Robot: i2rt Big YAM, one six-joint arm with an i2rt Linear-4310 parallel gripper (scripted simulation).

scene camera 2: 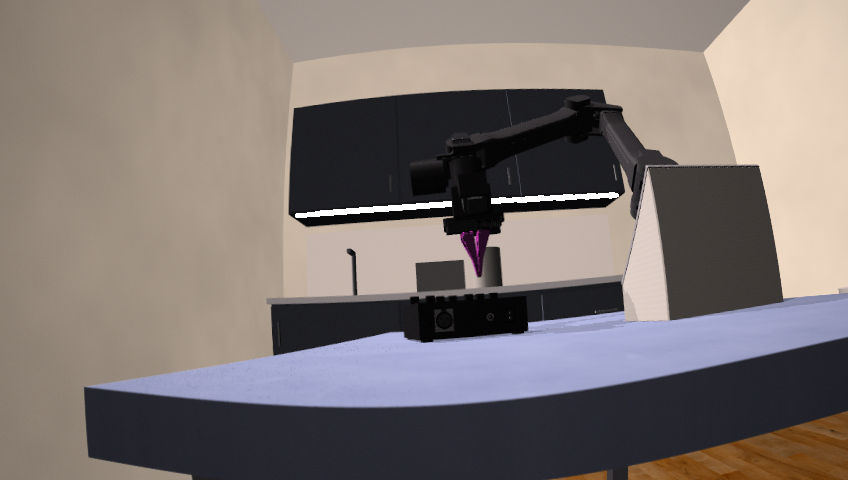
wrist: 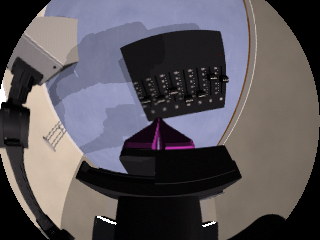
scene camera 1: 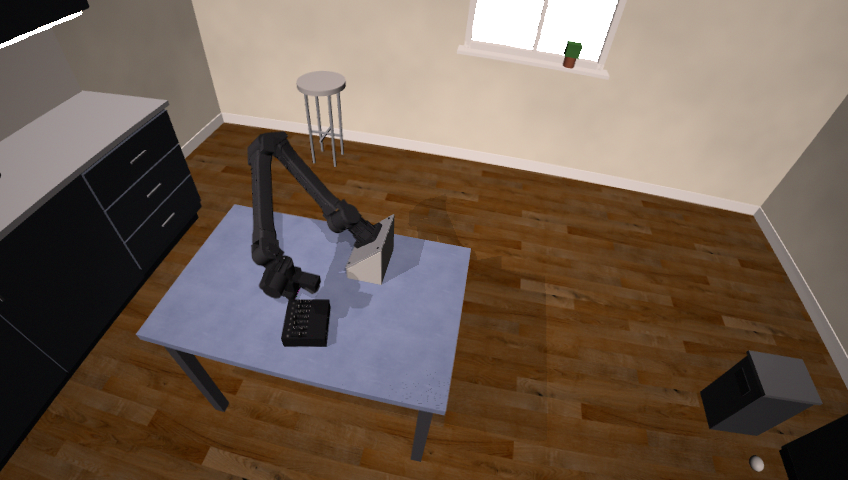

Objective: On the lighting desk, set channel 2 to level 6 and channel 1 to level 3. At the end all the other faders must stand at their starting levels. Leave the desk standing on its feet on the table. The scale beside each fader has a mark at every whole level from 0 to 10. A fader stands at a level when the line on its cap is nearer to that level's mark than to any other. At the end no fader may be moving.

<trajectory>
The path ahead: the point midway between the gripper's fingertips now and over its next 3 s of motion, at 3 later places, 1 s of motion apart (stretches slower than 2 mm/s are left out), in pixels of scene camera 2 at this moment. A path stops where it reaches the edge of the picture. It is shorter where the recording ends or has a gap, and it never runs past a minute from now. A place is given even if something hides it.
My gripper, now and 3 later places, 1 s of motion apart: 479, 276; 474, 281; 474, 289; 475, 291
</trajectory>
